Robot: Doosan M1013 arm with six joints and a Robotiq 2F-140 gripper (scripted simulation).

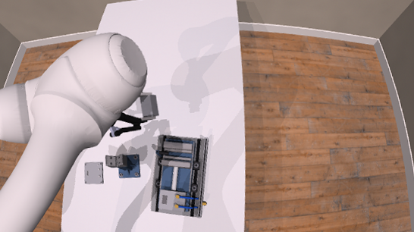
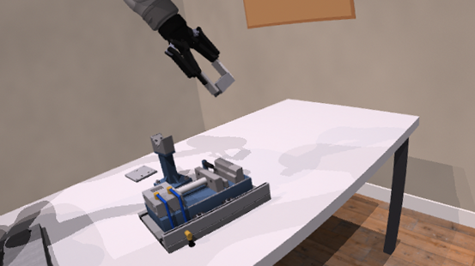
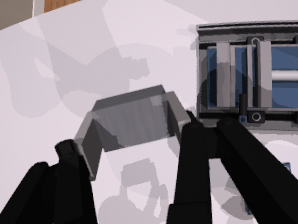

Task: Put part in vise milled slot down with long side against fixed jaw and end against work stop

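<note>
My hand is 30 mm above the part, 10 mm to the left of it and 10 mm short of it. Round my hand: fixed jaw (230 mm below, 70 mm to the right, 60 mm behind); moving jaw (230 mm below, 120 mm behind, 60 mm to the right); cylinder rod (230 mm below, 170 mm behind, 60 mm to the right).
</note>
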